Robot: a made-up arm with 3 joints. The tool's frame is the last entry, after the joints. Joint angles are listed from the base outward.
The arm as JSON. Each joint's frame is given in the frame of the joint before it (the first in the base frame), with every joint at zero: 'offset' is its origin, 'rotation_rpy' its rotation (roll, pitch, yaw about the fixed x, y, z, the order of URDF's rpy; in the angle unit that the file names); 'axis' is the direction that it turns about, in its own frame. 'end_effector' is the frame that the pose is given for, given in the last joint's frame.
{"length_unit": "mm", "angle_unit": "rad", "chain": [
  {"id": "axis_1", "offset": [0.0, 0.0, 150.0], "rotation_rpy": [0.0, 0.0, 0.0], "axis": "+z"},
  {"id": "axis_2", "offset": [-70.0, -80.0, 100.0], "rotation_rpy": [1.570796, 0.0, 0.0], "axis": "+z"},
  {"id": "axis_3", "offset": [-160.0, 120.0, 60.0], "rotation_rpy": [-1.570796, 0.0, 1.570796], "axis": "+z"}
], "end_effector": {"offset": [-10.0, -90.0, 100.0], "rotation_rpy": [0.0, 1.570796, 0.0]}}
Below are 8 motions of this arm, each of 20 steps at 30 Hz.
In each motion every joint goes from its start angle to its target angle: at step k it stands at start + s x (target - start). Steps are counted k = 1, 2, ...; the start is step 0. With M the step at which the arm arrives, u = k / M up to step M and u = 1 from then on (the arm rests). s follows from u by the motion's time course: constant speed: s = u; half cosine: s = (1 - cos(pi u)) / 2; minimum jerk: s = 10 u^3 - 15 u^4 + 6 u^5.
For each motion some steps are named. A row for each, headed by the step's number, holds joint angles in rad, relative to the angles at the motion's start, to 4 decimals.
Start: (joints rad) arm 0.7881 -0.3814 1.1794
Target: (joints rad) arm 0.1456 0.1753 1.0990
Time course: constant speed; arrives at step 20
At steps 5, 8, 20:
5: -0.1606 0.1392 -0.0201
8: -0.2570 0.2227 -0.0322
20: -0.6425 0.5567 -0.0804

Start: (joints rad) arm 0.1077 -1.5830 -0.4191
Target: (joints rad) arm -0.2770 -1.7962 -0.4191
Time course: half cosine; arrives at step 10
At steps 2, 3, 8, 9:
2: -0.0367 -0.0204 0.0000
3: -0.0793 -0.0439 0.0000
8: -0.3480 -0.1928 0.0000
9: -0.3753 -0.2080 0.0000

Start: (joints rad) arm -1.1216 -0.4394 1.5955
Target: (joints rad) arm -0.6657 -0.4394 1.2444
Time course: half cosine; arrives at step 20
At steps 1, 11, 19, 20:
1: 0.0028 0.0000 -0.0022
11: 0.2636 0.0000 -0.2030
19: 0.4531 0.0000 -0.3489
20: 0.4559 0.0000 -0.3511

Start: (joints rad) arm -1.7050 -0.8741 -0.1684
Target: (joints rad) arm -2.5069 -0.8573 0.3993
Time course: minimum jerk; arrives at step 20
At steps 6, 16, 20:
6: -0.1308 0.0027 0.0926
16: -0.7555 0.0158 0.5348
20: -0.8019 0.0168 0.5677

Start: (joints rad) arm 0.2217 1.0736 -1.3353
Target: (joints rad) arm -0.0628 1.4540 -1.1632
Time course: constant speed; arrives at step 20
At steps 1, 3, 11, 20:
1: -0.0142 0.0190 0.0086
3: -0.0427 0.0571 0.0258
11: -0.1565 0.2092 0.0947
20: -0.2845 0.3804 0.1721

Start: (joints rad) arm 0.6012 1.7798 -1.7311
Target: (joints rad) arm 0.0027 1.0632 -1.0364
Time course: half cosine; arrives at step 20
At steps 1, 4, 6, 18, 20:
1: -0.0037 -0.0044 0.0043
4: -0.0572 -0.0684 0.0663
6: -0.1234 -0.1477 0.1432
18: -0.5839 -0.6991 0.6777
20: -0.5985 -0.7166 0.6947

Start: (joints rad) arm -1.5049 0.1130 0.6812
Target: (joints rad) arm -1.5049 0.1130 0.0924
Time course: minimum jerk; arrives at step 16
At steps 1, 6, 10, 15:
1: 0.0000 0.0000 -0.0013
6: 0.0000 0.0000 -0.1620
10: 0.0000 0.0000 -0.4268
15: 0.0000 0.0000 -0.5875

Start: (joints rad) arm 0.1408 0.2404 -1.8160
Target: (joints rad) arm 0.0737 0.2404 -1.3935
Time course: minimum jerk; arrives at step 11
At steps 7, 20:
7: -0.0499 0.0000 0.3140
20: -0.0671 0.0000 0.4225

